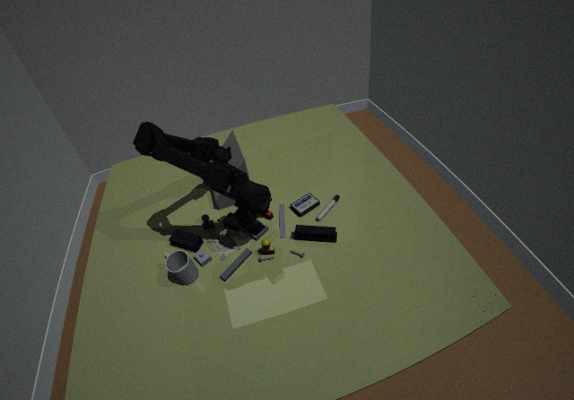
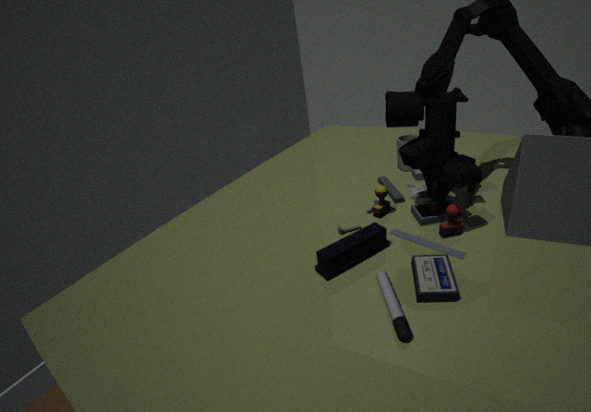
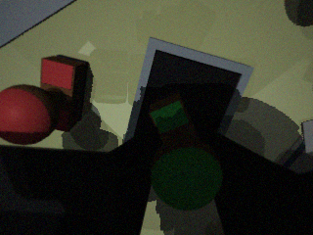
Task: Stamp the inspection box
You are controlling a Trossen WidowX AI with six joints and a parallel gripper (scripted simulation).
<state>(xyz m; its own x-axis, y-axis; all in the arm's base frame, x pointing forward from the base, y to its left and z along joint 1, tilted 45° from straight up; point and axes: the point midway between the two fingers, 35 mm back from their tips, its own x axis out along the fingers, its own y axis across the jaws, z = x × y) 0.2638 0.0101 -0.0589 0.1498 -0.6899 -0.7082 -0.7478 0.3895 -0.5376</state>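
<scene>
The green-knobbed stamp is right at my gripper tip. Round my gripper tip: ruler (10 cm to the left, 4 cm below, 1 cm behind); dark ink pad (3 cm below); red-knobbed stamp (6 cm to the left, 5 cm behind, 2 cm below).
</scene>
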